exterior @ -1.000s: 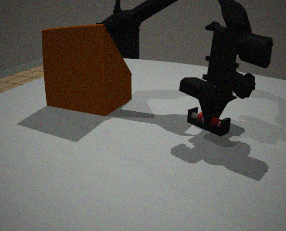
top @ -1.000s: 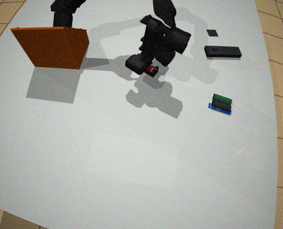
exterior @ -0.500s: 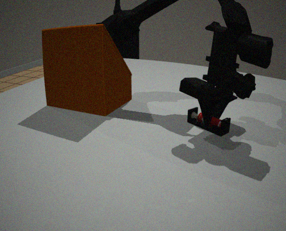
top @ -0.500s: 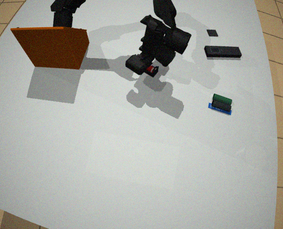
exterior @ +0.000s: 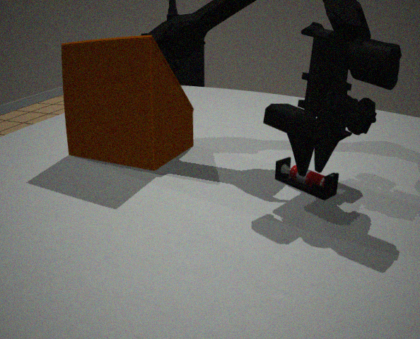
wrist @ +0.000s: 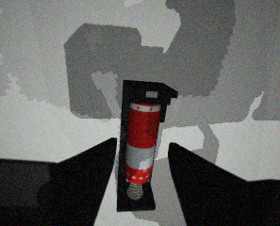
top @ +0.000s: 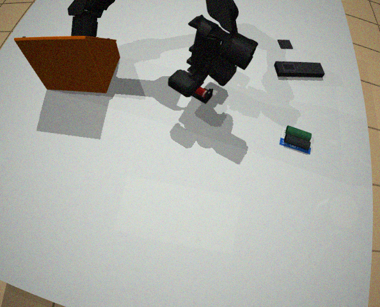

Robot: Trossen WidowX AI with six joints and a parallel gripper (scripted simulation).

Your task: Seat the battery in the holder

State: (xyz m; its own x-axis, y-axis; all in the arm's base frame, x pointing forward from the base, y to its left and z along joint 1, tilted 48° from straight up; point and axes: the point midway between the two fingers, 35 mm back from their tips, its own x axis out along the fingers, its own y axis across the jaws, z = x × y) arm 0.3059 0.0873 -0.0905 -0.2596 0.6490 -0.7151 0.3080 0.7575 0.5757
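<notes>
Right now my gripper tip is 1 cm above the battery. Also, from my gripper tip: small black square (23 cm ahead, 29 cm to the left, 2 cm below); black remote control (28 cm ahead, 19 cm to the left, 1 cm below).
</notes>
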